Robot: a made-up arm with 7 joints.
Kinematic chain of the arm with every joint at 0, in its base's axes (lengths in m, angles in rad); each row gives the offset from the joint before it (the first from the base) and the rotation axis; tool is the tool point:
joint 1: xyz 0 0 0.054 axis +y
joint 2: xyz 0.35 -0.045 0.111 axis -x
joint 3: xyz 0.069 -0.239 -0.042 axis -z
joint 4: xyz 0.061 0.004 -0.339 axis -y
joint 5: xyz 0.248 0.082 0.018 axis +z
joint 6: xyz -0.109 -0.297 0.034 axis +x
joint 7: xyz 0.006 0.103 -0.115 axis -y
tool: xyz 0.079 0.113 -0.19
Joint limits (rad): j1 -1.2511..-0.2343 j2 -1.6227..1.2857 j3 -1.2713..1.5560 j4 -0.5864..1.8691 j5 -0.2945..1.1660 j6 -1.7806..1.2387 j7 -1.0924..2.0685
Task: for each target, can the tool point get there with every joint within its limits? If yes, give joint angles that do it. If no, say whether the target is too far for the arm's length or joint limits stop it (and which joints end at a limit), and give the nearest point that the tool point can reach.
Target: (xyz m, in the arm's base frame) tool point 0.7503 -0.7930 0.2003
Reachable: yes | joints -0.5925 0.2199 0.2262 0.5714 0.0514 -0.8855 -0.4222
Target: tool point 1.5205 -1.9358 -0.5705
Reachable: no: too far | nearest point 0.9503 -1.1150 -0.2284 | short by 1.056 m
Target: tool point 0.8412 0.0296 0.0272
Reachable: yes | joints -0.7104 -0.9610 1.0425 0.5341 0.7351 0.2522 -0.2168
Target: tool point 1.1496 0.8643 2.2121
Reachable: no: too far | nearest point 0.6388 0.5669 1.2099 | short by 1.164 m
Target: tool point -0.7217 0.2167 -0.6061
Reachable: no: joint limits stop it (at a limit: joint 1, joint 3, joint 6) | nearest point -0.0442 0.2150 -0.4406 | short by 0.697 m
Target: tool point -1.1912 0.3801 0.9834
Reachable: no: joint limits stop it (at a limit: joint 1, joint 2, joint 5, joint 6) | nearest point -0.7699 0.0259 0.8089 | short by 0.577 m
